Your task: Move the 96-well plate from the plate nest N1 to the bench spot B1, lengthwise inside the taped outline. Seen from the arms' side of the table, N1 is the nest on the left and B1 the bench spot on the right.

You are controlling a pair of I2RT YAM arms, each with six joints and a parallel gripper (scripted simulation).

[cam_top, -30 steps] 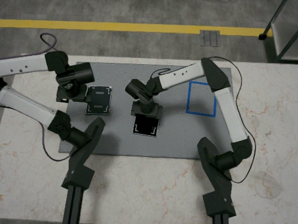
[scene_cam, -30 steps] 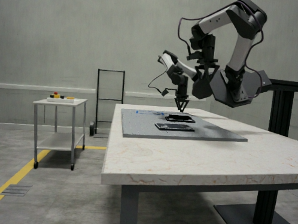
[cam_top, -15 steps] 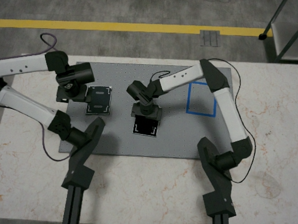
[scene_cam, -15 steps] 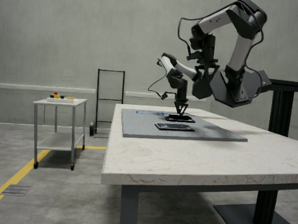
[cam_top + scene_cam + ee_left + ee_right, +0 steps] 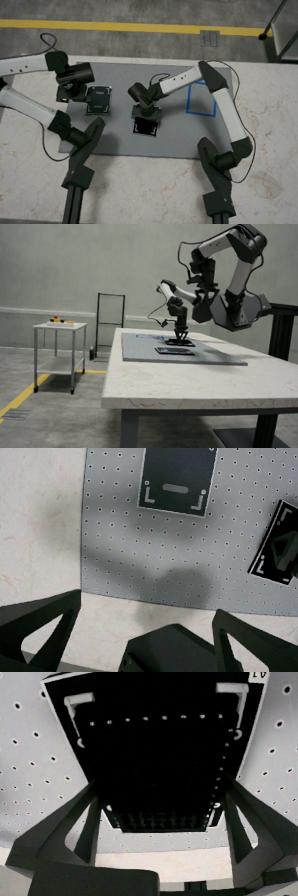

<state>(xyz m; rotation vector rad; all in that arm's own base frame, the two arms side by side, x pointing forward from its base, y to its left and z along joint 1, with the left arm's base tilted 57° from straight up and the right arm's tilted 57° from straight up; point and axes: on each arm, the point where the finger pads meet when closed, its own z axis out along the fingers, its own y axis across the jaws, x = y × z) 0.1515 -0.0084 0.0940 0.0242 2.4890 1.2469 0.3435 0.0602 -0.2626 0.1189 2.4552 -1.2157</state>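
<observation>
Right now my right hand is right at the black 96-well plate. The rest, counted from my right hand: nest N1 (70 mm ahead, 270 mm to the left, 20 mm below); then black nest (20 mm below); then grey perforated board (80 mm ahead, 10 mm to the right, 30 mm below).
</observation>
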